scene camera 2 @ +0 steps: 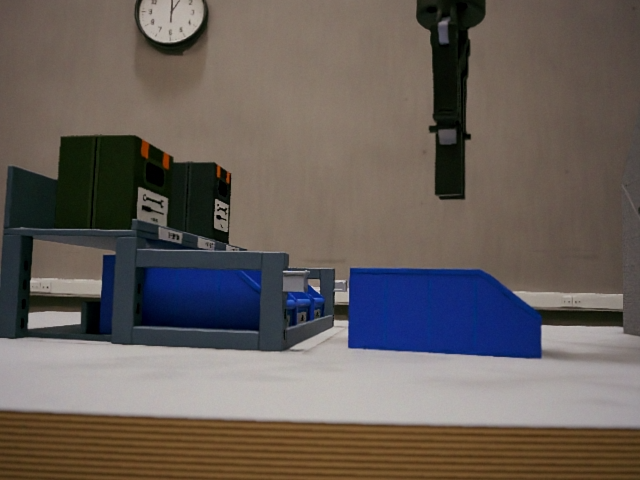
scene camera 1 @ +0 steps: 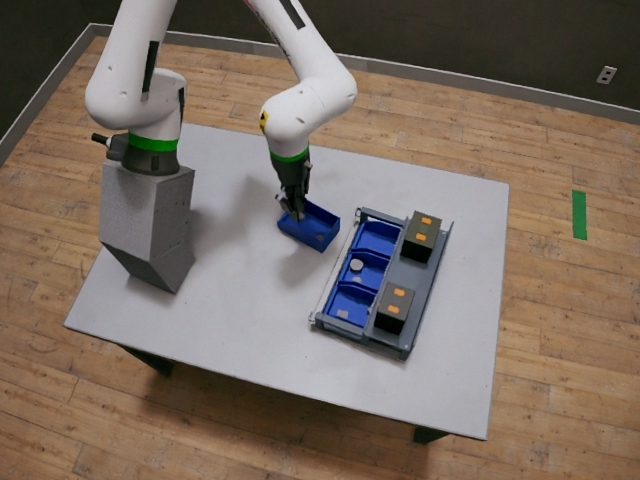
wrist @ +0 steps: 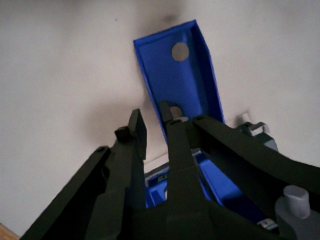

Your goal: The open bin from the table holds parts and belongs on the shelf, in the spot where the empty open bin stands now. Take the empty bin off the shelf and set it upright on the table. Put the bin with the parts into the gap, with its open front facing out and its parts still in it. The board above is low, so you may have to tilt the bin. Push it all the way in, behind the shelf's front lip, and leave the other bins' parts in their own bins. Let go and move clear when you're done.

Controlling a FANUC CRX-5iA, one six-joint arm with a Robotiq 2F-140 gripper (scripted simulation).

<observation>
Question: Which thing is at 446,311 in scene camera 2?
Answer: A blue open bin.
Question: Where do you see a blue open bin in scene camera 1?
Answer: At 318,221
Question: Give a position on a blue open bin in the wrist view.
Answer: At 228,195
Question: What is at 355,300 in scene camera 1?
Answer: A blue open bin.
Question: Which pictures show the gripper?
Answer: Scene camera 2, scene camera 1 and the wrist view: all of them.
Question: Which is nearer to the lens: the blue open bin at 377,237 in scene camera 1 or the grey shelf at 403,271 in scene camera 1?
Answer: The grey shelf.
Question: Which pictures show the blue open bin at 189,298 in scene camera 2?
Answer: Scene camera 2, scene camera 1 and the wrist view: all of them.
</observation>
